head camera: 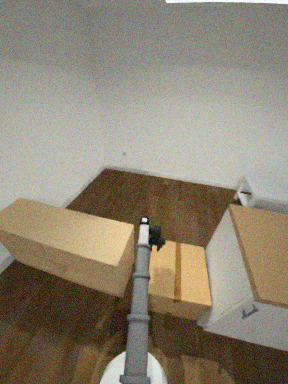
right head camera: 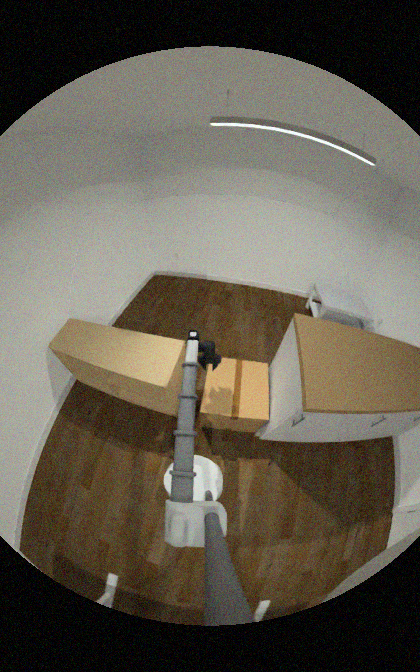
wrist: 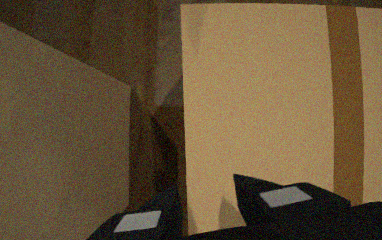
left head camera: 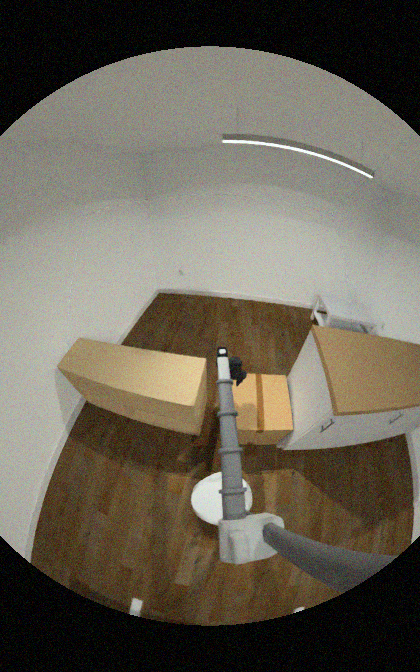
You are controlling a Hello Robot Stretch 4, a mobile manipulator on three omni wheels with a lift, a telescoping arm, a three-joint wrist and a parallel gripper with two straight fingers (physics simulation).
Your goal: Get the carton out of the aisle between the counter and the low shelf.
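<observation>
The carton, light orange with a brown tape strip, stands on the floor between the counter on its right and the low shelf on its left. It is close against the counter's side; a narrow gap separates it from the shelf. My gripper is open and empty, pointing down above the carton's far left part. In the wrist view one finger overlaps the carton's top and the other the gap.
My extended arm reaches forward over the gap beside the carton. My white round base is on the near side. A small white piece of furniture stands behind the counter by the back wall.
</observation>
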